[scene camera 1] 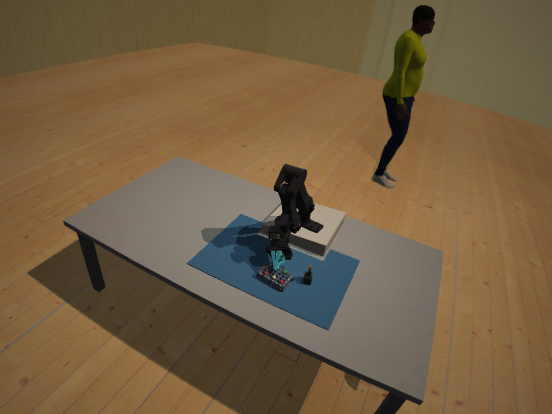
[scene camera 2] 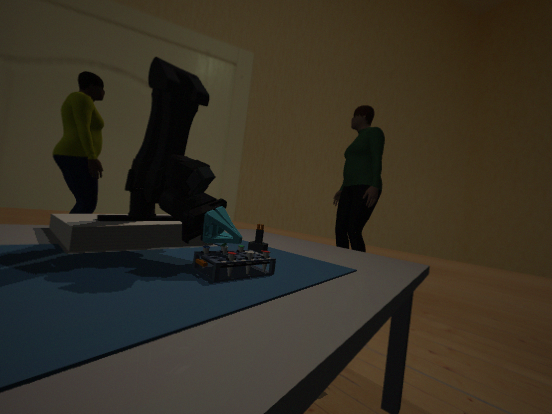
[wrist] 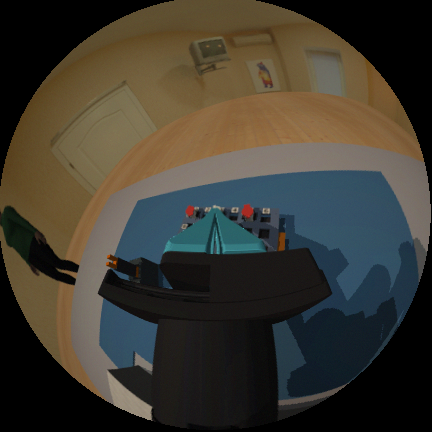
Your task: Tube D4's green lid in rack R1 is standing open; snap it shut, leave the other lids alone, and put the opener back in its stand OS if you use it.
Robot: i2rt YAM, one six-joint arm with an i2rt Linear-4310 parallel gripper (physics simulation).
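Places are measured from the arm's base along level axes (x ahead, y left, z up), in metres.
Pixels of known places: gripper, fingertip midpoint: [scene camera 1: 274, 270] [scene camera 2: 241, 240] [wrist: 214, 212]; arm's base, link origin: [scene camera 1: 303, 222] [scene camera 2: 142, 219].
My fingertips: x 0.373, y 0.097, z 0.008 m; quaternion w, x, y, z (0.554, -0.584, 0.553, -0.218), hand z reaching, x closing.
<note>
For each thing: its top centre in the pictures, then the offset to it from my fingertips. "*": a spot on its surface instead. Level surfaces: height alone.
- dark rack R1, top centre: [wrist: 215, 228] [scene camera 2: 235, 242] [scene camera 1: 275, 269] dx -0.013, dy -0.003, dz -0.007 m
- orange-tipped opener, top centre: [wrist: 107, 259] [scene camera 2: 260, 224] [scene camera 1: 310, 267] dx -0.094, dy +0.111, dz +0.024 m
- white lid, surface spot: [scene camera 2: 250, 255] * dx +0.020, dy +0.010, dz -0.024 m
- orange piece, surface spot: [wrist: 282, 241] [scene camera 2: 201, 261] * dx -0.007, dy -0.068, dz -0.037 m
- mat, surface height: dz -0.060 m
The dark rack R1 [scene camera 1: 272, 284] [scene camera 2: 215, 272] [wrist: 274, 219] stands on the blue mat and holds small tubes. In the second scene view one green lid [scene camera 2: 224, 246] shows close by the fingers and another green lid [scene camera 2: 241, 248] to its right; I cannot tell which is D4's, or its angle. In the wrist view the fingers hide much of the rack. My gripper [scene camera 1: 276, 267] [scene camera 2: 239, 241] [wrist: 214, 212] is shut and empty, its teal tips low over the rack; contact cannot be told. The orange-tipped opener [scene camera 1: 310, 268] [scene camera 2: 260, 234] [wrist: 124, 265] stands upright in stand OS [scene camera 1: 307, 280] [scene camera 2: 258, 246] [wrist: 151, 272].
Red lids [scene camera 2: 232, 254] [wrist: 190, 211] and a white lid [scene camera 2: 250, 255] stand up from the rack close to the fingers. An orange piece [scene camera 2: 201, 262] [wrist: 282, 241] is at the rack's end. The arm's pale base block [scene camera 1: 334, 220] [scene camera 2: 120, 236] stands behind the mat [scene camera 1: 320, 305].
</note>
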